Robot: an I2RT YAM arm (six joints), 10 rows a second.
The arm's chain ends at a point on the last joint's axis. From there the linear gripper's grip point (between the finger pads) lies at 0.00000 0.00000 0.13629 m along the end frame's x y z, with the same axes.
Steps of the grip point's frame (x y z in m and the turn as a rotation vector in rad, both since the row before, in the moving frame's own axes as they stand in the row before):
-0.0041, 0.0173, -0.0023, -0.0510, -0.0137, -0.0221
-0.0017, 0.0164, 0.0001, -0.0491, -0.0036, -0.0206
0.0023, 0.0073, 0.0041, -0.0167, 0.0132, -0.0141
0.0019, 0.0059, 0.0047, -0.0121, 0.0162, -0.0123
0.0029, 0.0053, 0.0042, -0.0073, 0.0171, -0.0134
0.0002, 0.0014, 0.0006, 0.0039, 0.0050, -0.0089
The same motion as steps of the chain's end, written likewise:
-0.0023, 0.0103, -0.0021, -0.0510, -0.0137, -0.0221
-0.0013, 0.0097, 0.0003, -0.0491, -0.0036, -0.0206
0.0005, 0.0050, 0.0041, -0.0167, 0.0132, -0.0141
-0.0003, 0.0043, 0.0047, -0.0121, 0.0162, -0.0123
0.0006, 0.0043, 0.0042, -0.0073, 0.0171, -0.0134
-0.0005, 0.0019, 0.0006, 0.0039, 0.0050, -0.0089

